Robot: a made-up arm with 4 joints. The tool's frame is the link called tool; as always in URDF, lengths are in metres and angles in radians.
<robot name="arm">
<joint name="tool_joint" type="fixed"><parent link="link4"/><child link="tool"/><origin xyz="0.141 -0.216 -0.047" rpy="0 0 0"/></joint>
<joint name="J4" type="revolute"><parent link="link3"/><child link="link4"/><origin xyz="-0.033 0.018 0" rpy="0 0 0"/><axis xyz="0 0 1"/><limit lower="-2.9" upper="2.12" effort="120" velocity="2.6"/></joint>
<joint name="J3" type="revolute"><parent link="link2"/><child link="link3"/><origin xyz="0.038 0.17 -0.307" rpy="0 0 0"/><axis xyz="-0.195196 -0.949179 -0.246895"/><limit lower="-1.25" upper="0.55" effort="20" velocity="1.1"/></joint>
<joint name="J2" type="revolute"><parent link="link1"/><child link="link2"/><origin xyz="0.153 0.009 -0.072" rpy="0 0 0"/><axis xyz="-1 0 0"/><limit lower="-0.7" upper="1.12" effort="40" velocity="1.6"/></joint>
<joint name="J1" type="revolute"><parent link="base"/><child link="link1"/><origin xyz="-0.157 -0.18 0.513" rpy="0 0 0"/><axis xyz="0.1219 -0.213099 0.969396"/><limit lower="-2.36" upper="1.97" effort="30" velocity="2.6"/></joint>
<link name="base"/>
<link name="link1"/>
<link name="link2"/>
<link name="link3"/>
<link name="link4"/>
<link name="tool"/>
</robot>
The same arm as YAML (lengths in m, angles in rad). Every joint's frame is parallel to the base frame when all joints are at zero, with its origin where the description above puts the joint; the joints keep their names.
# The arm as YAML. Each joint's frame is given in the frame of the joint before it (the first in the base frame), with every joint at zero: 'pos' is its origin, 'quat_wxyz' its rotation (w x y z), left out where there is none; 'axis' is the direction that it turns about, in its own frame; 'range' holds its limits. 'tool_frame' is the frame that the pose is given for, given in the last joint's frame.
length_unit: m
angle_unit: rad
joints:
  - joint: J1
    pos: [-0.157, -0.18, 0.513]
    axis: [0.1219, -0.213099, 0.969396]
    range: [-2.36, 1.97]
  - joint: J2
    pos: [0.153, 0.009, -0.072]
    axis: "-x"
    range: [-0.7, 1.12]
  - joint: J3
    pos: [0.038, 0.17, -0.307]
    axis: [-0.195196, -0.949179, -0.246895]
    range: [-1.25, 0.55]
  - joint: J4
    pos: [-0.033, 0.018, 0.0]
    axis: "+z"
    range: [-2.9, 2.12]
tool_frame:
  pos: [0.141, -0.216, -0.047]

